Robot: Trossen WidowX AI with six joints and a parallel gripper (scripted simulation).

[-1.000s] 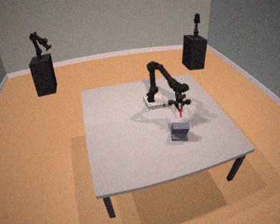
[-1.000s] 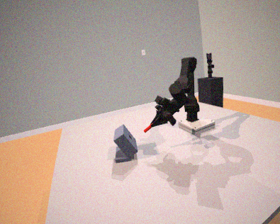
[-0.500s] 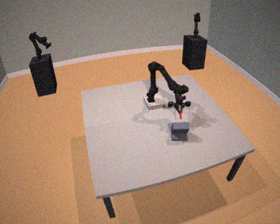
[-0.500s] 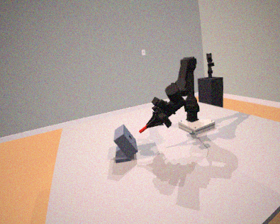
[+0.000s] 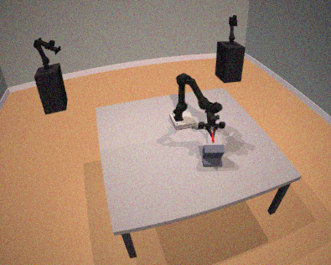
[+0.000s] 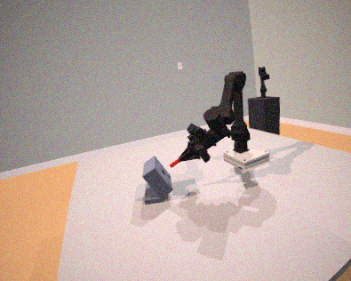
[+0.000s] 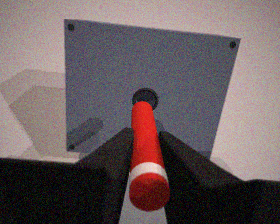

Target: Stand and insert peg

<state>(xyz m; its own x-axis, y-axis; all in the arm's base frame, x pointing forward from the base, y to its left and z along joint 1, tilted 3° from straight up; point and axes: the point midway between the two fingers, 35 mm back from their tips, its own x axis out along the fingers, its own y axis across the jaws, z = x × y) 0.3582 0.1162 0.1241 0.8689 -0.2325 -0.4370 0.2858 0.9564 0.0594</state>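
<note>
Now: gripper tip 9 cm short of the grey sloped panel, 3 cm to the left of it and 5 cm above it. The rest, counted from my gripper tip: red peg: 1 cm behind, 1 cm above.
</note>
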